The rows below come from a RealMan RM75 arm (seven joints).
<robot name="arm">
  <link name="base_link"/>
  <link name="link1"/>
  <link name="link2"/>
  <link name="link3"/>
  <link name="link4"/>
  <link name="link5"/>
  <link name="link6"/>
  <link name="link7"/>
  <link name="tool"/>
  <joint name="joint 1" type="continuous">
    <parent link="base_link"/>
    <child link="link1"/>
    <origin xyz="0 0 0.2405"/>
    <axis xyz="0 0 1"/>
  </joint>
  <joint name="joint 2" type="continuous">
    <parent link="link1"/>
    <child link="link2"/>
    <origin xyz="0 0 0"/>
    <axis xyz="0 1 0"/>
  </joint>
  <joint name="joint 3" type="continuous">
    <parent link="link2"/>
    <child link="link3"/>
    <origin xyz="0 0 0.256"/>
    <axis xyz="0 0 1"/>
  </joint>
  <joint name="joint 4" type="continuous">
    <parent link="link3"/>
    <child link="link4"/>
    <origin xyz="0 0 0"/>
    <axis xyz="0 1 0"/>
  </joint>
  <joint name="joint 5" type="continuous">
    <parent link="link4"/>
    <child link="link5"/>
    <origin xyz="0 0 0.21"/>
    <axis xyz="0 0 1"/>
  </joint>
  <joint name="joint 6" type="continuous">
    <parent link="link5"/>
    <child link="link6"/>
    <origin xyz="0 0 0"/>
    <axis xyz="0 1 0"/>
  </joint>
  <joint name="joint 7" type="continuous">
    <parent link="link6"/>
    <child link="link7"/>
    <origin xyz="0 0 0.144"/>
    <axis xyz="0 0 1"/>
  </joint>
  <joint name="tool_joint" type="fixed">
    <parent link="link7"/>
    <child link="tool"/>
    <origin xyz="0 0 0"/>
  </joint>
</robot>
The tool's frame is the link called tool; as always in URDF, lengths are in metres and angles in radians. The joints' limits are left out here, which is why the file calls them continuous.
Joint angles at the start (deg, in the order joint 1, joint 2, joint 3, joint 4, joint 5, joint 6, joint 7):
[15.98 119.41 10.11 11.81 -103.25 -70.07 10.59]
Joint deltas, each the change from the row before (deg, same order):
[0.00 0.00 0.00 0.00 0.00 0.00 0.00]
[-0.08 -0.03 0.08 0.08 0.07 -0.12 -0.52]
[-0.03 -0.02 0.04 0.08 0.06 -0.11 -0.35]
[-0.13 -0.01 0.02 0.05 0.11 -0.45 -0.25]
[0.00 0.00 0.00 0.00 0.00 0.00 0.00]
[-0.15 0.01 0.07 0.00 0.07 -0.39 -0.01]
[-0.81 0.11 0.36 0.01 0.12 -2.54 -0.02]
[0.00 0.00 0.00 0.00 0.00 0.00 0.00]
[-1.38 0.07 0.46 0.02 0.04 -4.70 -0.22]
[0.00 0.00 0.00 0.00 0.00 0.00 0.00]
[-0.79 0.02 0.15 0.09 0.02 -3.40 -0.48]
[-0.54 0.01 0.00 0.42 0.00 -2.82 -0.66]
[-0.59 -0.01 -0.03 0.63 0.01 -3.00 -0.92]
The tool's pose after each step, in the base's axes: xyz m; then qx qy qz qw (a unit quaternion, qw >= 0). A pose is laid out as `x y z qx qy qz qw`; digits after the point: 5 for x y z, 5 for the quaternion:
0.35387 0.25151 -0.05800 -0.72783 0.30289 0.27885 0.54842
0.35404 0.25121 -0.05754 -0.72788 0.30008 0.27726 0.55070
0.35390 0.25115 -0.05727 -0.72790 0.29801 0.27664 0.55210
0.35364 0.25054 -0.05641 -0.72671 0.29552 0.27813 0.55426
0.35364 0.25054 -0.05641 -0.72671 0.29552 0.27813 0.55426
0.35365 0.24981 -0.05559 -0.72490 0.29484 0.28012 0.55599
0.35213 0.24561 -0.05139 -0.71569 0.28833 0.29396 0.56414
0.35213 0.24561 -0.05139 -0.71569 0.28833 0.29396 0.56414
0.34900 0.23785 -0.04326 -0.70116 0.27181 0.31745 0.57768
0.34900 0.23785 -0.04326 -0.70116 0.27181 0.31745 0.57768
0.34558 0.23289 -0.03769 -0.69240 0.25593 0.33342 0.58644
0.34112 0.22908 -0.03413 -0.68566 0.24152 0.34771 0.59215
0.33605 0.22466 -0.03057 -0.67798 0.22558 0.36240 0.59844

